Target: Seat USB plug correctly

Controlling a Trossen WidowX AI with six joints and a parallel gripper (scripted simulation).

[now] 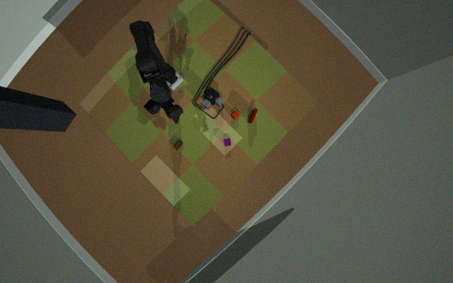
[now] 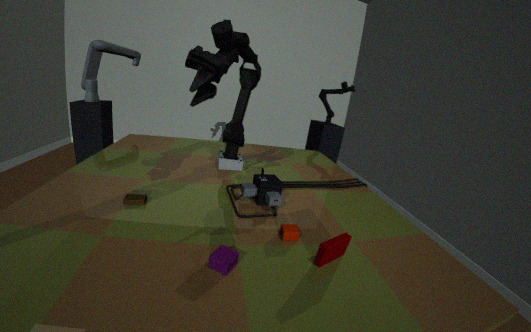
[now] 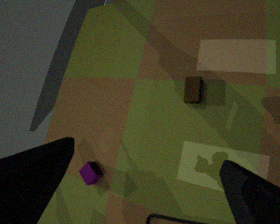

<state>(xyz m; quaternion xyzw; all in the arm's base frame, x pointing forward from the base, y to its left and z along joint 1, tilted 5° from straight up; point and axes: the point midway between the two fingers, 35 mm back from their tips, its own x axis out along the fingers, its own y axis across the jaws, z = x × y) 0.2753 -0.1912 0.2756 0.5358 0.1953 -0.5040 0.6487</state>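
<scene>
Now: the metal USB plug 240 mm to the left of my gripper tip and 210 mm below it. The rest, counted from my gripper tip: purple block 280 mm ahead, 80 mm to the left, 290 mm below; orange block 210 mm ahead, 260 mm to the left, 290 mm below; brown block 20 mm ahead, 160 mm to the right, 300 mm below.
</scene>
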